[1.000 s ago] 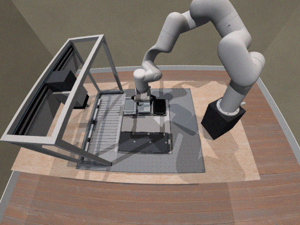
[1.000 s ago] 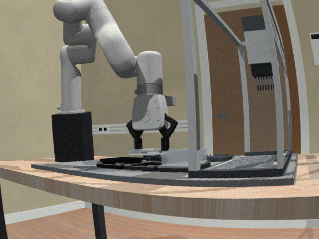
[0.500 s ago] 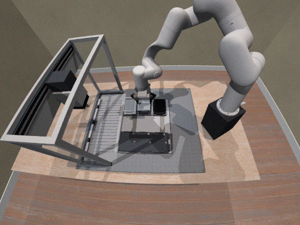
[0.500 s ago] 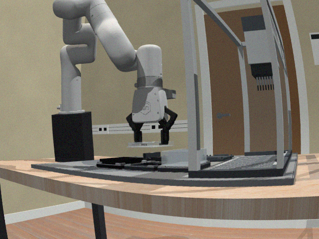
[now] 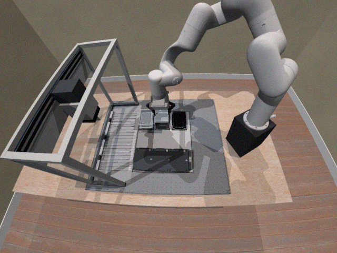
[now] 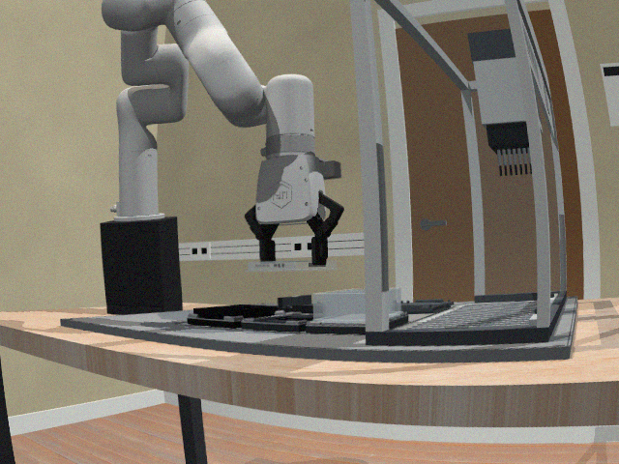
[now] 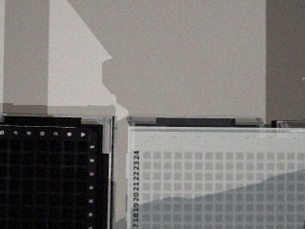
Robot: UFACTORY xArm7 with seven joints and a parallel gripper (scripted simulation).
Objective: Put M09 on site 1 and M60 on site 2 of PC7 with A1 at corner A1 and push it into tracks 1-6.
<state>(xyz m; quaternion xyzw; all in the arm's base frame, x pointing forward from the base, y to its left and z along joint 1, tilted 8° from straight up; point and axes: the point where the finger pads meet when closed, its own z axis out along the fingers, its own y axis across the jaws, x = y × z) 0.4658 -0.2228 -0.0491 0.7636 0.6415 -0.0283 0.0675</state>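
My hand is 260 mm to the right of the dark carrier PC7, 90 mm above it and 50 mm short of it. Also, from my hand: 384-well plate M60: 10 mm below; then nest S2: 100 mm below; then deep-well block M09: 110 mm ahead, 70 mm below, 20 mm to the right.
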